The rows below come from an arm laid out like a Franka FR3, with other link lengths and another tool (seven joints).
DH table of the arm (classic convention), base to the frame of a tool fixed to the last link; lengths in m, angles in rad. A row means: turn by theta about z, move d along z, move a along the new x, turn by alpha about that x. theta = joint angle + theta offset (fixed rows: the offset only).
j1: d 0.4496, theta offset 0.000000, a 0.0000, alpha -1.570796
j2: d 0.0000, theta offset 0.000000, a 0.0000, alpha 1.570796
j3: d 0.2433, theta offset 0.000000, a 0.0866, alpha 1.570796
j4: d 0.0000, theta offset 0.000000, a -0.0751, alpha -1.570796
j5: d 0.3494, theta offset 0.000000, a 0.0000, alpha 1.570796
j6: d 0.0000, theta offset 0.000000, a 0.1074, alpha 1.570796
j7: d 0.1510, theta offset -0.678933, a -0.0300, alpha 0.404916
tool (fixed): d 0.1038, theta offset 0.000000, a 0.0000, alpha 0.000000
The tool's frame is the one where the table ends.
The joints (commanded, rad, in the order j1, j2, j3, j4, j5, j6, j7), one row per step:
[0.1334 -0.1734 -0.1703 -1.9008 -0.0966 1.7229 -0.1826]
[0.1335 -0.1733 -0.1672 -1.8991 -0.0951 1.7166 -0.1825]
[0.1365 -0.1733 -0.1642 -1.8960 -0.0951 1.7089 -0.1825]
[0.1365 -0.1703 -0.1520 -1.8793 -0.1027 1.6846 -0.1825]
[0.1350 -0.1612 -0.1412 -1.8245 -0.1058 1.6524 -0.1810]
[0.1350 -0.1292 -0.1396 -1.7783 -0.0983 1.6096 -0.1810]
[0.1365 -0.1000 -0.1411 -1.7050 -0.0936 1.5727 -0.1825]
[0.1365 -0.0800 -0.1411 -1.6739 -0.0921 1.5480 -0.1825]
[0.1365 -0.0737 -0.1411 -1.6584 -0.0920 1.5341 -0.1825]
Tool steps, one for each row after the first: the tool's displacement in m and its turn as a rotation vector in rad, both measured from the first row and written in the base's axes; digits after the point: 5 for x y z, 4 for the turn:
[-0.00105 0.00178 0.00035 0.0010 0.0046 0.0024]
[-0.00207 0.00444 0.00125 0.0005 0.0091 0.0077]
[-0.00393 0.00783 0.00578 -0.0097 0.0195 0.0186]
[0.00036 0.01063 0.02260 -0.0166 0.0055 0.0226]
[0.00073 0.01275 0.02471 -0.0137 0.0336 0.0194]
[0.00737 0.01338 0.03906 -0.0131 0.0262 0.0165]
[0.00825 0.01366 0.04116 -0.0143 0.0396 0.0141]
[0.00801 0.01363 0.04379 -0.0150 0.0442 0.0128]

